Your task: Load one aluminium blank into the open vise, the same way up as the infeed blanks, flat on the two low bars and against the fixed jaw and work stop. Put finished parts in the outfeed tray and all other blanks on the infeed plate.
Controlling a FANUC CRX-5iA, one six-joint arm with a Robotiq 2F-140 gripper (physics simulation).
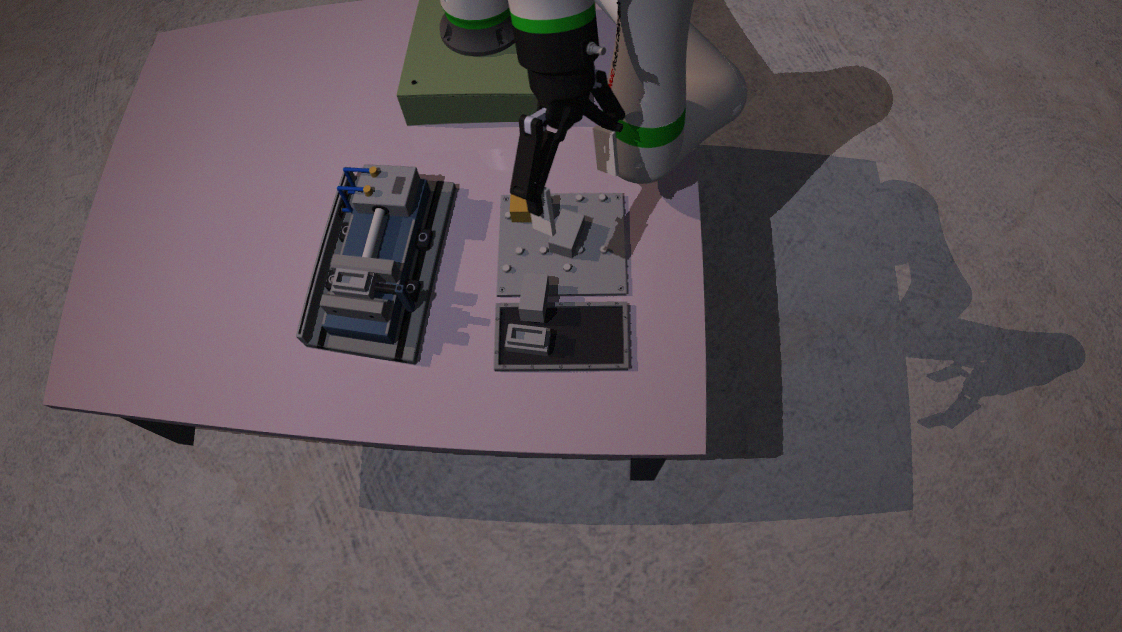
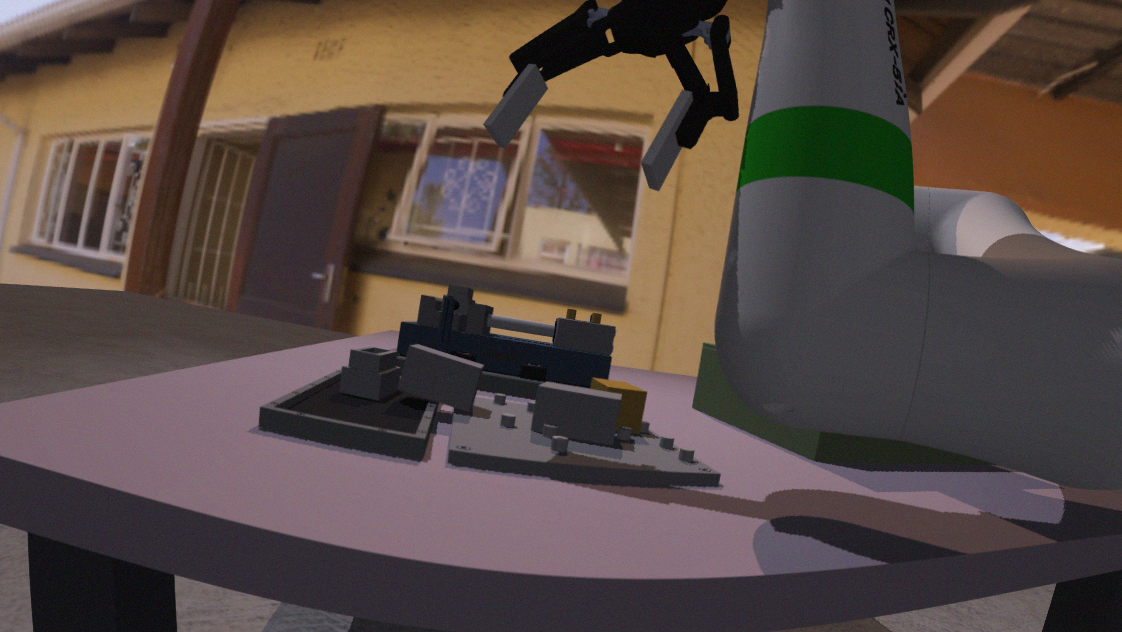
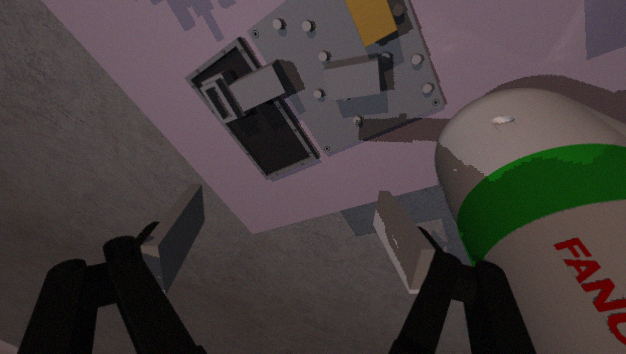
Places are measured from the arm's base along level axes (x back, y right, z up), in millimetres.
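Pixels of known places: gripper, fingertip midpoint: [image 1: 577,199] [image 2: 564,153] [image 3: 292,205]; arm's base, origin of the base link: [image 1: 481,26].
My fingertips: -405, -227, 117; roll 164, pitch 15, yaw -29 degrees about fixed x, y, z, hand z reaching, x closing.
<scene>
For each thing: its middle in the pictures, then the offset to it from my fingertips, as dx, dy, dz. "spot": a spot on its surface instead. Level surfaces: height alone.
- infeed plate, surface spot: [image 2: 494,453] spot: -12, -64, -200
- orange block, body centre: [image 2: 614,404] [image 3: 369,6] [image 1: 530,207] +78, +87, -182
- vise, surface spot: [image 1: 380,180] spot: +66, +315, -112
- table, its level: dz -208
My gripper [image 1: 577,196] [image 2: 577,157] [image 3: 292,205] is open and empty, tilted, high above the table. A grey blank [image 1: 566,233] [image 2: 577,412] [image 3: 352,77] stands askew on the infeed plate [image 1: 526,276] [image 2: 494,453], beside an orange block [image 1: 518,210] [image 2: 630,401] [image 3: 372,20]. Another grey blank [image 1: 534,296] [image 2: 439,376] [image 3: 257,87] lies tilted over the rim of the outfeed tray [image 1: 561,366] [image 2: 345,438], between tray and plate. A pocketed part [image 1: 526,337] [image 2: 370,380] is in the tray. A pocketed part [image 1: 352,280] sits between the jaws of the vise [image 1: 380,180]; its bars are hidden.
The robot's green base [image 1: 463,107] [image 2: 753,408] stands at the back of the table [image 1: 235,353] [image 2: 549,526]. The arm's white and green link [image 1: 647,129] [image 2: 828,157] [image 3: 540,175] is close beside the gripper. Several pegs stick up from the infeed plate. Blue posts stand on the vise.
</scene>
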